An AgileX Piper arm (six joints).
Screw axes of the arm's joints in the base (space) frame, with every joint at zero. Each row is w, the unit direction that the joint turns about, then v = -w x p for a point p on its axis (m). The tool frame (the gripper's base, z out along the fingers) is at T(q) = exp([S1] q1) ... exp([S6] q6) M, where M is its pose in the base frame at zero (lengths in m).
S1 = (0, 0, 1, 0, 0, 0)
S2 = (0, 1, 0, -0.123, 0, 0)
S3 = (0, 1, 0, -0.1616, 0, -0.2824)
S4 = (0.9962, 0, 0.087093, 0, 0.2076, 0)
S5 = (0, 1, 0, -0.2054, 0, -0.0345)
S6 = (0.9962, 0, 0.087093, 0, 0.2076, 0)
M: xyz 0.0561 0 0.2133 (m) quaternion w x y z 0.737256 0 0.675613 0
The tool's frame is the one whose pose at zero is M.
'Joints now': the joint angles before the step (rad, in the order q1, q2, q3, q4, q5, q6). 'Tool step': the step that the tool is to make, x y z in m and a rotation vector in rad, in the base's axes. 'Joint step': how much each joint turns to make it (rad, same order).
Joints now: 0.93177, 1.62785, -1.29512, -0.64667, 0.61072, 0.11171
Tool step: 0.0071, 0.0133, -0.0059, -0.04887, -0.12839, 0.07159
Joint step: 0.01567, 0.04427, -0.00408, -0.20084, -0.06910, 0.06938
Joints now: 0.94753, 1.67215, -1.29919, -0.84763, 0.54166, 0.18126
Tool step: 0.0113, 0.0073, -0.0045, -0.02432, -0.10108, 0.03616
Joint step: -0.00827, 0.03989, -0.00834, -0.19248, -0.05303, 0.10043
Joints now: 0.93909, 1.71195, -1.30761, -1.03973, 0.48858, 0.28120
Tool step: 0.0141, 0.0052, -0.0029, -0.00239, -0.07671, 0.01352
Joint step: -0.01965, 0.04185, -0.02200, -0.17438, -0.03758, 0.11674
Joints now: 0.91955, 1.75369, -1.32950, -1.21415, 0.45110, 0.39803
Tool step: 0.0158, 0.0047, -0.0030, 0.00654, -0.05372, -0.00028
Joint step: -0.02382, 0.04729, -0.03614, -0.13912, -0.02293, 0.10510
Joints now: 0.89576, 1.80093, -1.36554, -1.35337, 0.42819, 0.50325
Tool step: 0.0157, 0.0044, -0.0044, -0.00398, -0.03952, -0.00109
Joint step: -0.02313, 0.04988, -0.04222, -0.10045, -0.01408, 0.06770
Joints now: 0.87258, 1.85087, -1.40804, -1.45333, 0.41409, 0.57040
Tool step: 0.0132, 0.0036, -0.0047, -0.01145, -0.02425, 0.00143
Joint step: -0.01916, 0.04372, -0.04004, -0.05403, -0.01117, 0.02461
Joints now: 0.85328, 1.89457, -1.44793, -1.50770, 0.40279, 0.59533
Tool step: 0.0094, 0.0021, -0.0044, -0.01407, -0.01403, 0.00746
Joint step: -0.01504, 0.03098, -0.02702, -0.03145, -0.01414, 0.00535
